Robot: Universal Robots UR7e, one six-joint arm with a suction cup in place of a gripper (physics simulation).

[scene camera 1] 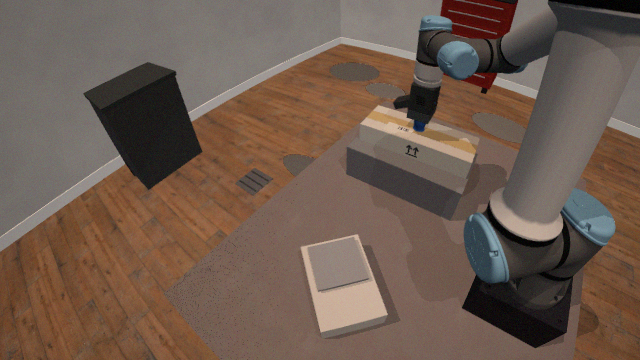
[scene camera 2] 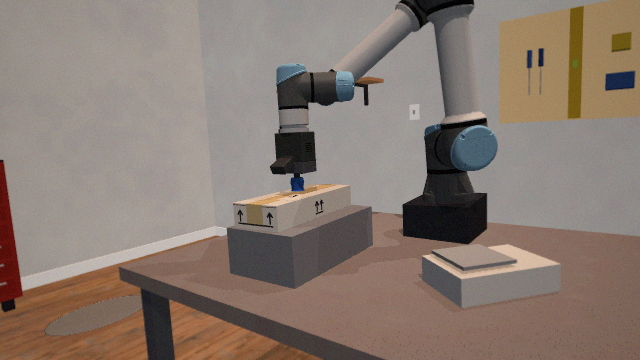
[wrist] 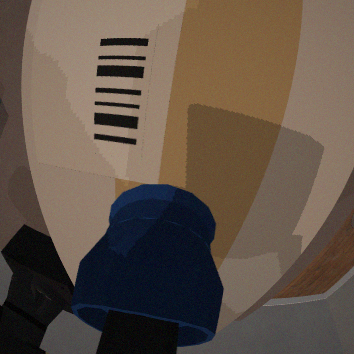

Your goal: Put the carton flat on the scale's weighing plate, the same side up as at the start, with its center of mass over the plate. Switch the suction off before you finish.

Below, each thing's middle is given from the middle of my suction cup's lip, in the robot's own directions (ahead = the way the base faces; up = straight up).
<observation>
I see my suction cup 1 cm past the white carton (scene camera 1: 450, 150), 1 cm to the left of it and 5 cm above it. From my suction cup the other things lie so: scale (scene camera 2: 471, 275) (1 cm behind, 46 cm to the left, 16 cm below); grey block (scene camera 2: 290, 258) (2 cm to the left, 14 cm below).
</observation>
